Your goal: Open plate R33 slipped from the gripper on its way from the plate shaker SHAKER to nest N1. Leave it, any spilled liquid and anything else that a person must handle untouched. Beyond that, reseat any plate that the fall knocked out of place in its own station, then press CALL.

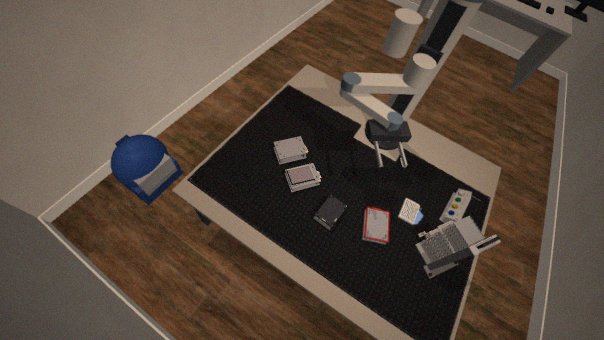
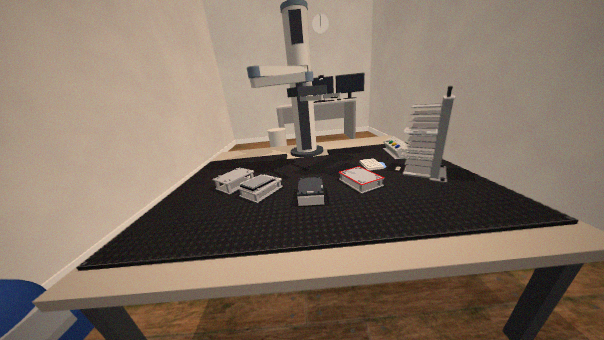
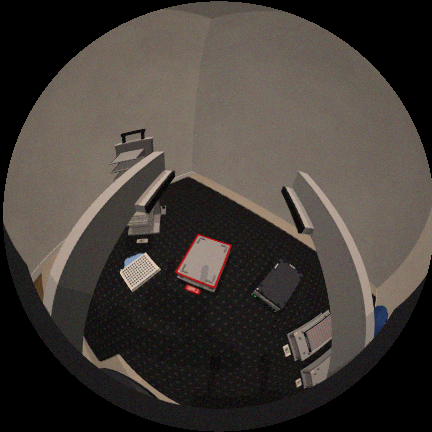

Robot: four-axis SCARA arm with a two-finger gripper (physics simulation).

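Seen in the pictures: gripper, fingertip midpoint: point(image 1: 393, 166) point(image 2: 331, 96) point(image 3: 230, 168); arm's base, link origin: point(image 2: 307, 151).
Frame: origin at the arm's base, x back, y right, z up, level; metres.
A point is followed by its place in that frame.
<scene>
My gripper point(image 1: 392, 165) {x -0.515, y -0.114, z 0.391 m} point(image 2: 321, 97) {x -0.515, y -0.114, z 0.391 m} point(image 3: 230, 168) {x -0.515, y -0.114, z 0.391 m} is open and empty, high above the mat. White plate R33 point(image 1: 410, 210) {x -0.410, y -0.339, z 0.018 m} point(image 2: 371, 163) {x -0.424, y -0.334, z 0.027 m} point(image 3: 140, 271) {x -0.423, y -0.325, z 0.026 m} lies on the mat beside blue liquid point(image 1: 419, 218) point(image 2: 383, 165) {x -0.478, y -0.377, z 0.025 m} point(image 3: 131, 259) {x -0.419, y -0.374, z 0.028 m}. The dark shaker point(image 1: 330, 211) {x -0.694, y 0.014, z 0.068 m} point(image 2: 310, 187) {x -0.709, y 0.016, z 0.068 m} point(image 3: 278, 284) {x -0.671, y 0.011, z 0.068 m} has a green light. A pinkish plate point(image 1: 302, 175) {x -0.611, y 0.237, z 0.076 m} point(image 3: 321, 334) {x -0.593, y 0.242, z 0.075 m} sits on a grey nest; its exact seating is unclear. In the rack point(image 1: 470, 230) {x -0.540, y -0.518, z 0.316 m} point(image 2: 444, 137) {x -0.647, y -0.536, z 0.199 m} point(image 3: 134, 146) {x -0.584, y -0.552, z 0.327 m}, a pale plate point(image 2: 421, 131) {x -0.576, y -0.486, z 0.215 m} juts out. The button panel point(image 1: 455, 205) {x -0.277, y -0.523, z 0.083 m} point(image 2: 395, 146) {x -0.325, y -0.509, z 0.078 m} has green, yellow and blue buttons; CALL is unreadable.
A red-rimmed station point(image 1: 377, 225) {x -0.612, y -0.218, z 0.053 m} point(image 2: 362, 176) {x -0.626, y -0.219, z 0.053 m} point(image 3: 205, 260) {x -0.601, y -0.207, z 0.053 m} stands between the shaker and R33. A bare grey nest point(image 1: 290, 147) {x -0.497, y 0.391, z 0.069 m} point(image 2: 234, 176) {x -0.518, y 0.380, z 0.069 m} point(image 3: 317, 372) stands beside the pinkish plate's nest. A blue object point(image 1: 138, 161) is on the floor beyond the table.
</scene>
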